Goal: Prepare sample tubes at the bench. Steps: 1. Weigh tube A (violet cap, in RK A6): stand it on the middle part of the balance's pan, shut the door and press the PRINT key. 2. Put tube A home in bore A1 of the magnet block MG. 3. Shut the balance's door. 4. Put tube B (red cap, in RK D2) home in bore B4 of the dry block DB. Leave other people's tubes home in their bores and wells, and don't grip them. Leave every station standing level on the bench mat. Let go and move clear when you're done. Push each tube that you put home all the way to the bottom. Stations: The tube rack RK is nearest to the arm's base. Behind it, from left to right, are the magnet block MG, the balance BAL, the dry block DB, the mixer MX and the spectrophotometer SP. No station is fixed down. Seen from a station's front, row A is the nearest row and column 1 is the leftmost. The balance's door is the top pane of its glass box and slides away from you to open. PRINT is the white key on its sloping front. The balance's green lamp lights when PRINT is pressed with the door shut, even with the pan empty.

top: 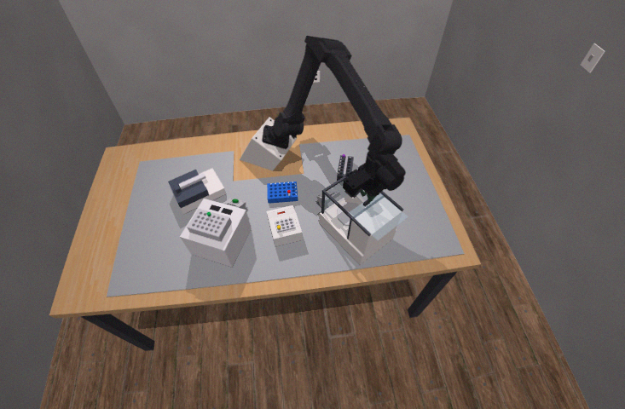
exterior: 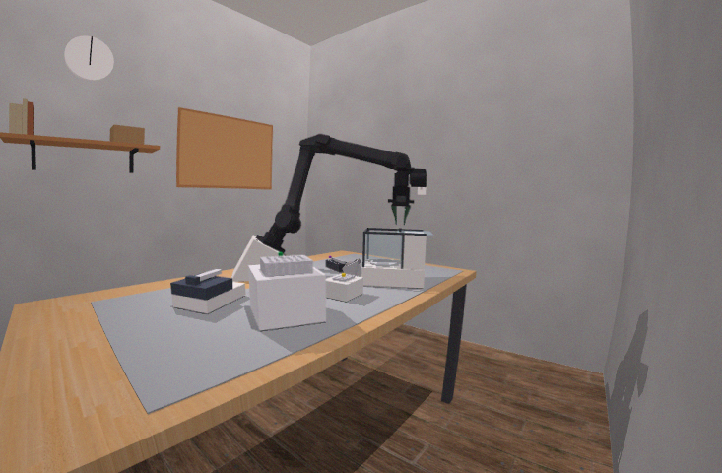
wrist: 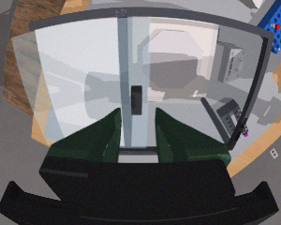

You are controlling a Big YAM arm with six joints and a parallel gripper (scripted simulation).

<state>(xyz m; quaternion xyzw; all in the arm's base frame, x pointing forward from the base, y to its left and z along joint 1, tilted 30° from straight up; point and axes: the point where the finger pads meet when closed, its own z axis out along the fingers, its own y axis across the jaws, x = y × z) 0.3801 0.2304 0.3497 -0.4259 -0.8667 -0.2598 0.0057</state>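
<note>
The balance door lies 3 cm below my hand, 2 cm to the left of it and 2 cm ahead of it. Also, from my hand: yellow-capped tube: 31 cm to the right, 18 cm below, 3 cm ahead; then dry block: 30 cm to the right, 21 cm below, 2 cm behind; then magnet block: 34 cm behind, 22 cm below, 5 cm to the right.
</note>
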